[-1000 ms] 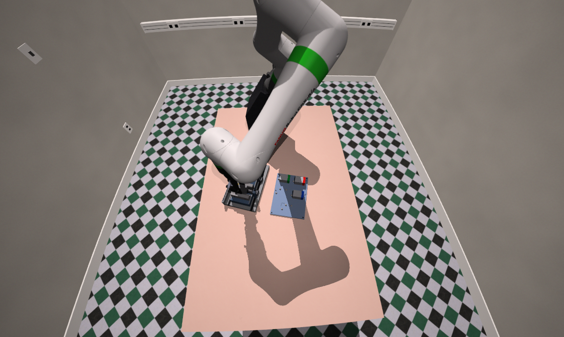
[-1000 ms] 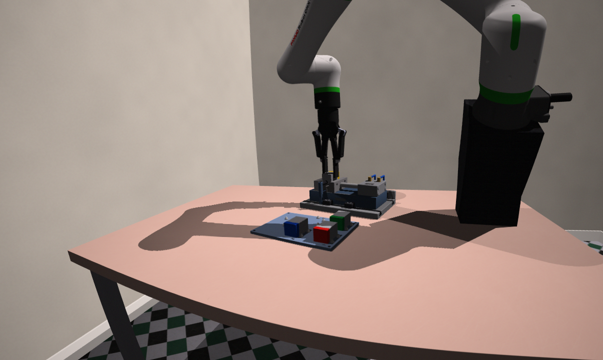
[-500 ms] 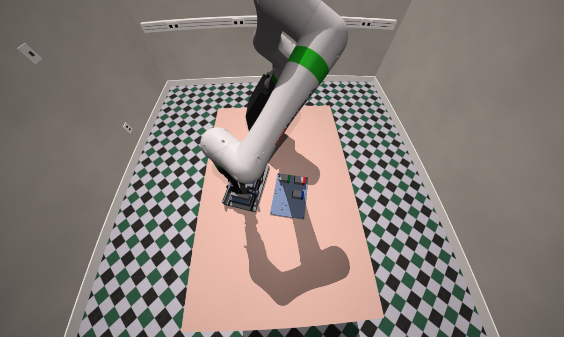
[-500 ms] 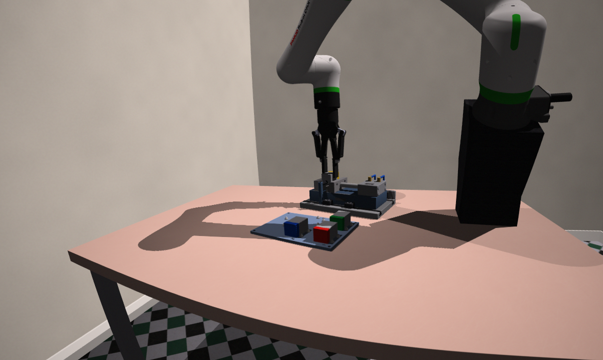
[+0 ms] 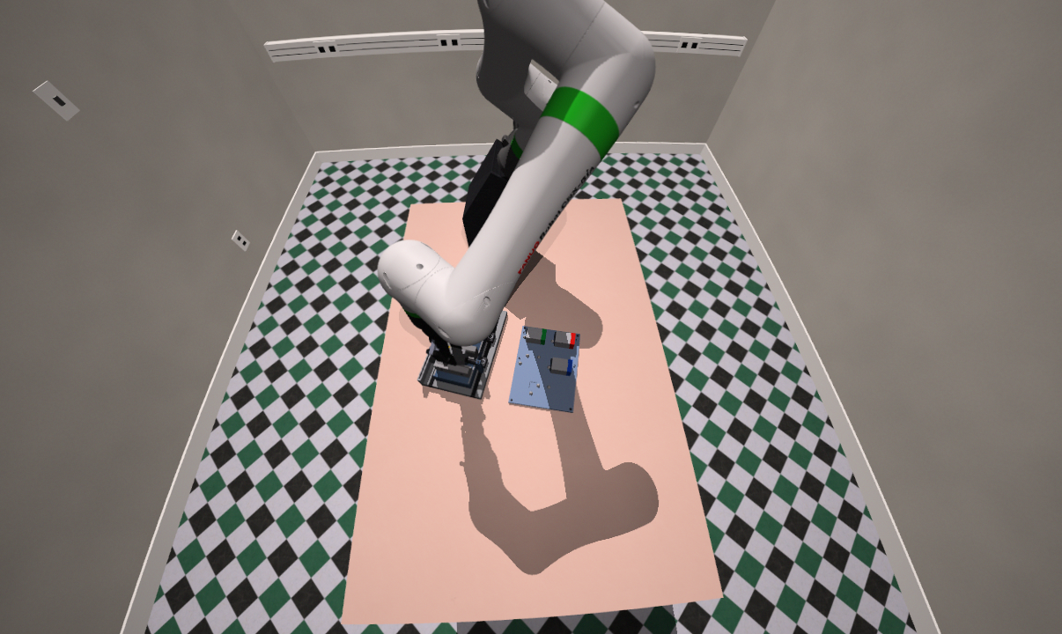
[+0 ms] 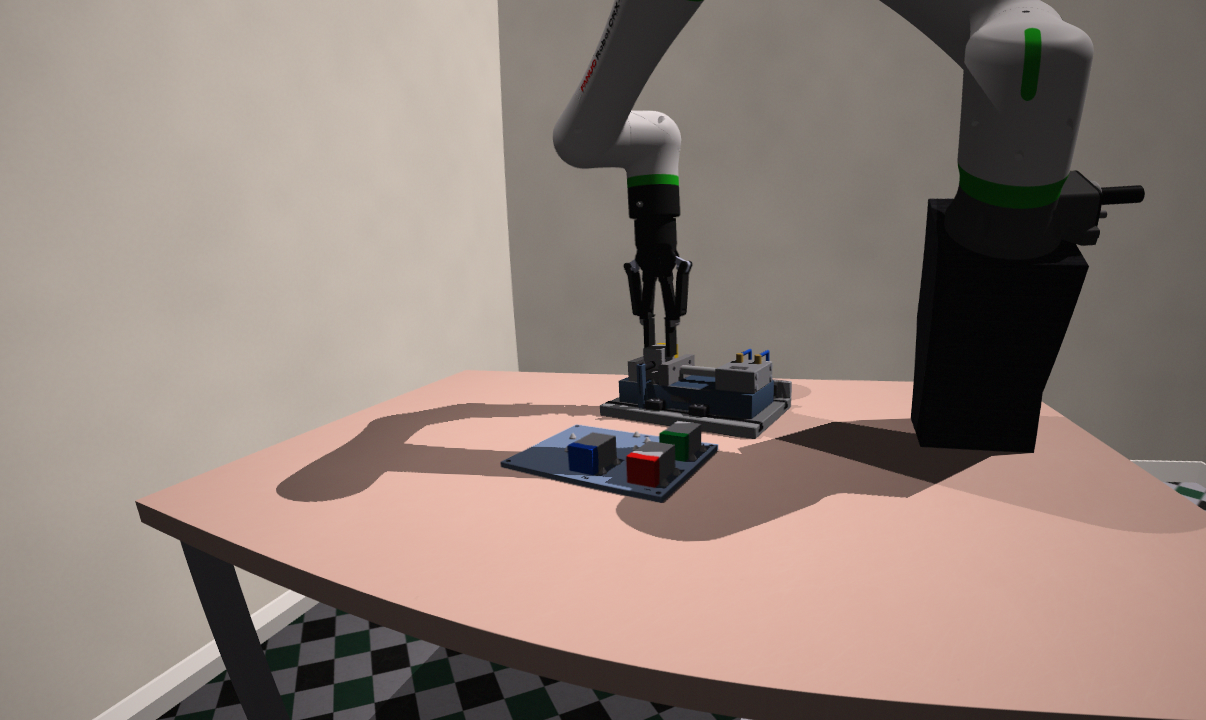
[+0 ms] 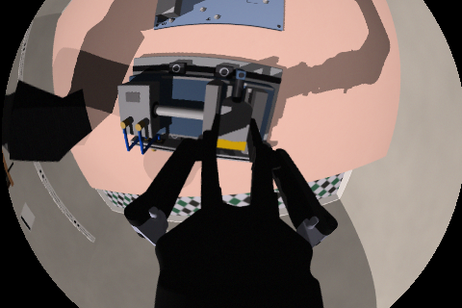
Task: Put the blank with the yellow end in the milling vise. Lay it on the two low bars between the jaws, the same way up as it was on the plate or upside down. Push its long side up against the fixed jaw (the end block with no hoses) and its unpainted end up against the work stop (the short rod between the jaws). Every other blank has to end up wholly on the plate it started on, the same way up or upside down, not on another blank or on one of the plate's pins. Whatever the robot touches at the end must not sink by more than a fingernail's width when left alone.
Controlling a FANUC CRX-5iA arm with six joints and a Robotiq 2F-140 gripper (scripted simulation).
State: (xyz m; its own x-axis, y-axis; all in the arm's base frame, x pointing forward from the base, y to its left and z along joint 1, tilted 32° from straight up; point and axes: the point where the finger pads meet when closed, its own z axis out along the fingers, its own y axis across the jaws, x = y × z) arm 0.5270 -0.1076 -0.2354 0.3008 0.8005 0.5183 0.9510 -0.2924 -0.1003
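Now: hand 30 mm above the yellow-ended blank. The rest, counted from my hand: green-ended blank 80 mm behind, 240 mm to the left, 110 mm below; fixed jaw 30 mm ahead, 10 mm to the right, 60 mm below; plate 20 mm ahead, 260 mm to the left, 130 mm below.
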